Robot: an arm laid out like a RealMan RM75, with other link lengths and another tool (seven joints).
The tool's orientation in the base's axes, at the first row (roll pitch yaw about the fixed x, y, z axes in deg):
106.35 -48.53 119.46
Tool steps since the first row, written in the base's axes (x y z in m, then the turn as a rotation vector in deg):
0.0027 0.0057 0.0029 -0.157 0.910 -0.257
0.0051 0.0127 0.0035 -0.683 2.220 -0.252
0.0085 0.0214 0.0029 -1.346 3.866 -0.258
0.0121 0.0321 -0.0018 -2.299 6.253 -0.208
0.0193 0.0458 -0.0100 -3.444 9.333 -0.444
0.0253 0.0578 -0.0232 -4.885 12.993 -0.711
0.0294 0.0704 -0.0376 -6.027 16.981 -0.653
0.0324 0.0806 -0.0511 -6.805 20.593 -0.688
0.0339 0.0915 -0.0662 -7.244 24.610 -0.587
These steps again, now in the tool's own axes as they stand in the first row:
0.0046 0.0007 0.0052 0.383 -0.701 0.530
0.0083 -0.0009 0.0114 1.314 -1.651 1.003
0.0117 -0.0035 0.0197 2.474 -2.855 1.598
0.0132 -0.0096 0.0302 4.198 -4.558 2.456
0.0126 -0.0171 0.0460 6.170 -6.895 3.681
0.0077 -0.0278 0.0607 8.550 -9.712 5.076
0.0028 -0.0406 0.0747 11.265 -12.303 6.844
-0.0024 -0.0524 0.0861 13.575 -14.552 8.649
-0.0079 -0.0664 0.0971 16.110 -16.710 10.943

